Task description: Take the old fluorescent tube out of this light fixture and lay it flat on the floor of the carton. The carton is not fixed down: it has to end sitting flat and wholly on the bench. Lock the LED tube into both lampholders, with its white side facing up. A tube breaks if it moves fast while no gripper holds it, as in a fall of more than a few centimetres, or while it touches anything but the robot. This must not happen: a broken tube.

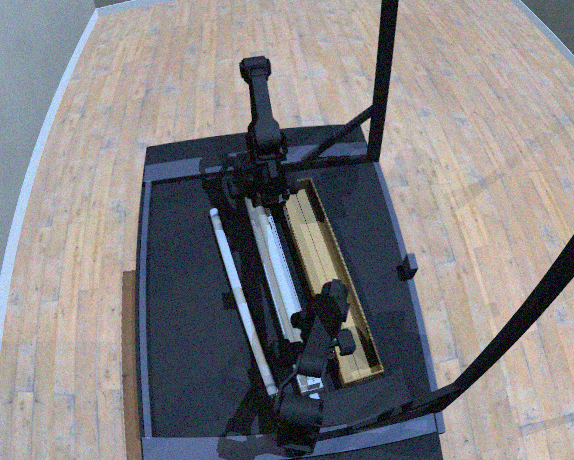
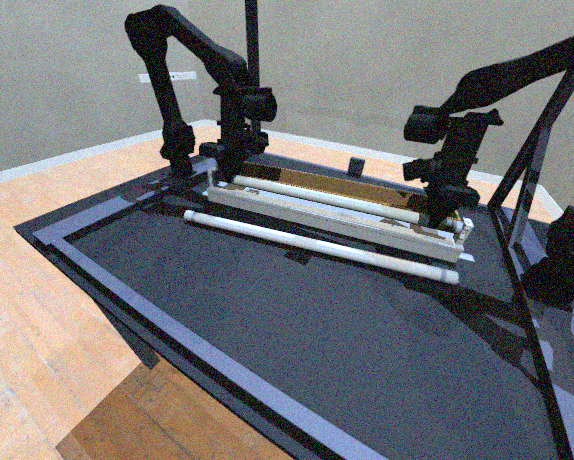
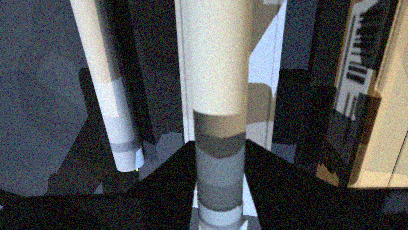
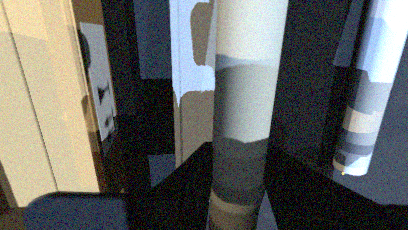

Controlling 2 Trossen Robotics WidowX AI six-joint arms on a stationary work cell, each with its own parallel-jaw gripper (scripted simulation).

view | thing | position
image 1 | my left gripper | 305, 362
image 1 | my right gripper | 258, 206
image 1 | LED tube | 254, 340
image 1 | carton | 321, 259
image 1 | old fluorescent tube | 275, 260
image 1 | light fixture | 273, 287
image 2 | my left gripper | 429, 225
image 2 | my right gripper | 232, 181
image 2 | LED tube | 429, 272
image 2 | carton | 408, 200
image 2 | old fluorescent tube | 406, 216
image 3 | my left gripper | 218, 147
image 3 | carton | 357, 150
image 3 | old fluorescent tube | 220, 45
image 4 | my right gripper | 236, 150
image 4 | carton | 67, 138
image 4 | old fluorescent tube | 248, 47
